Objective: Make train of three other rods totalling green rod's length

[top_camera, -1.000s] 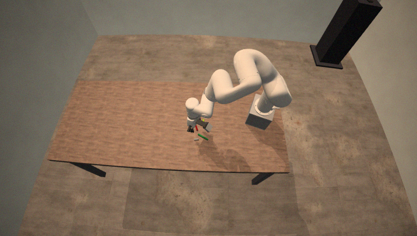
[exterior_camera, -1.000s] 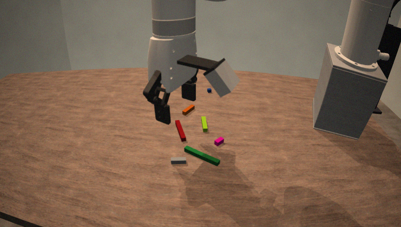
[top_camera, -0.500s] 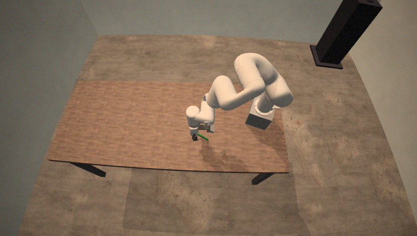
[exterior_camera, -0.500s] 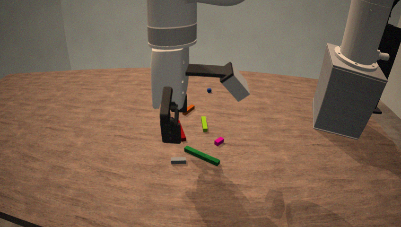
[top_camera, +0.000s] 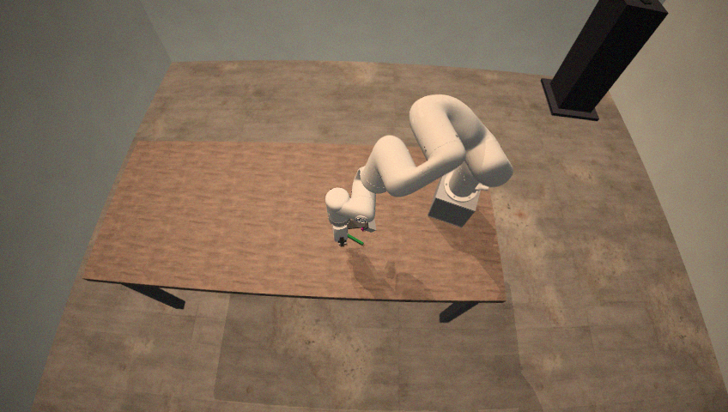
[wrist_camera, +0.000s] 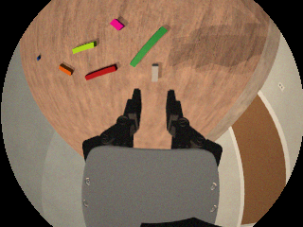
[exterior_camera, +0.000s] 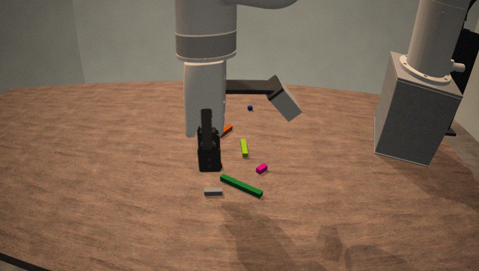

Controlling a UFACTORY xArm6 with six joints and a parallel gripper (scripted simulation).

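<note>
Now: hand 80 mm above the grey rod. The rest, counted from my hand: magenta rod 80 mm behind, 70 mm to the right, 80 mm below; then red rod 10 mm ahead, 100 mm to the right, 80 mm below; then green rod 50 mm behind, 20 mm to the right, 80 mm below.
</note>
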